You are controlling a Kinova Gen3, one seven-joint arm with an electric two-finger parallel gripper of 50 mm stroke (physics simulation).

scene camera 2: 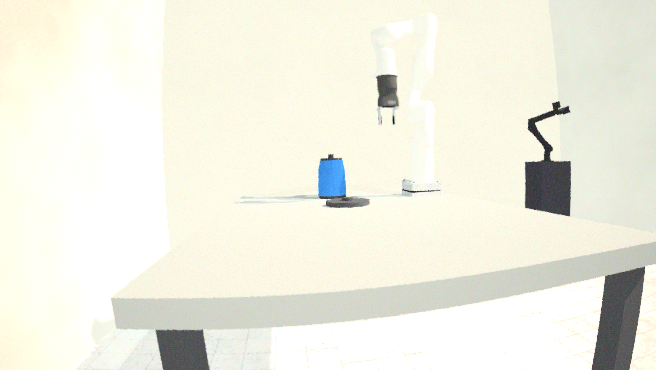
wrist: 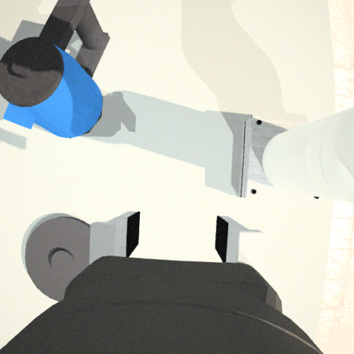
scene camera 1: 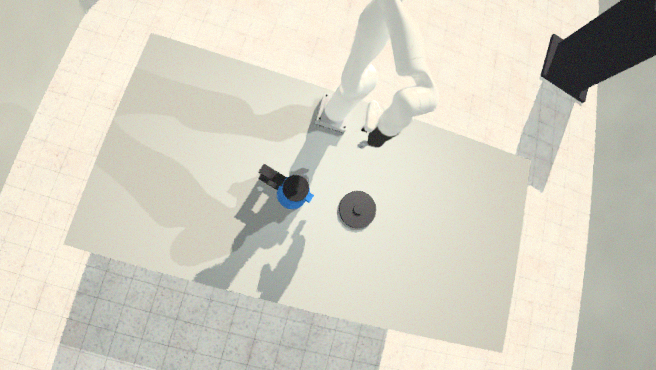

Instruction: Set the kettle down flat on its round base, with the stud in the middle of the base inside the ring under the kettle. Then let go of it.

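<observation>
The blue kettle stands upright on the table, with a dark lid and a dark handle. The dark round base lies flat beside it, apart from it, with a stud in its middle. The ring under the kettle is hidden. My gripper is open and empty, pointing down, high above the table and away from the kettle. In the wrist view the left finger and gripper body cover part of the base.
The arm's mounting plate sits at the back of the table. Shadows fall around the kettle. A dark pedestal stands beyond the table and carries a small black arm.
</observation>
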